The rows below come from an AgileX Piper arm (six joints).
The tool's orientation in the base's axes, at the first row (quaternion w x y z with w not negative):
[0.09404, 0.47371, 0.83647, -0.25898]
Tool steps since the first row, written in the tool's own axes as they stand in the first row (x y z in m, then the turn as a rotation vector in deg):
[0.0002, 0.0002, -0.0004, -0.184, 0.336, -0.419]
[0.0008, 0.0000, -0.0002, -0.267, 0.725, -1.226]
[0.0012, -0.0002, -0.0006, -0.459, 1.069, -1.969]
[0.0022, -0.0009, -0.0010, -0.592, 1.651, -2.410]
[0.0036, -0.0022, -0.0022, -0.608, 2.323, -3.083]
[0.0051, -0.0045, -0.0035, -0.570, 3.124, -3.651]
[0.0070, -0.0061, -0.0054, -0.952, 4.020, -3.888]
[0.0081, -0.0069, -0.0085, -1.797, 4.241, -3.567]
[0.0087, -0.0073, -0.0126, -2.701, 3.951, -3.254]
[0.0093, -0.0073, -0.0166, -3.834, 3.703, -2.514]
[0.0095, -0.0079, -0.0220, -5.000, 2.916, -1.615]
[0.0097, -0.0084, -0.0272, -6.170, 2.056, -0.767]
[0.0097, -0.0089, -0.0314, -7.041, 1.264, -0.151]
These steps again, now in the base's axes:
[0.0001, 0.0004, 0.0002, 0.418, 0.222, 0.314]
[-0.0004, 0.0007, -0.0002, 0.860, 0.744, 0.898]
[-0.0008, 0.0011, 0.0001, 1.317, 1.133, 1.487]
[-0.0018, 0.0018, 0.0003, 1.917, 1.507, 1.714]
[-0.0036, 0.0029, 0.0012, 2.550, 2.127, 2.060]
[-0.0062, 0.0037, 0.0025, 3.253, 2.786, 2.251]
[-0.0084, 0.0055, 0.0039, 4.232, 2.999, 2.298]
[-0.0094, 0.0076, 0.0063, 4.840, 2.295, 2.289]
[-0.0097, 0.0100, 0.0097, 5.051, 1.339, 2.488]
[-0.0096, 0.0125, 0.0128, 5.382, 0.006, 2.402]
[-0.0098, 0.0153, 0.0176, 5.263, -1.659, 2.380]
[-0.0098, 0.0179, 0.0221, 5.089, -3.331, 2.428]
[-0.0099, 0.0199, 0.0258, 4.833, -4.631, 2.528]

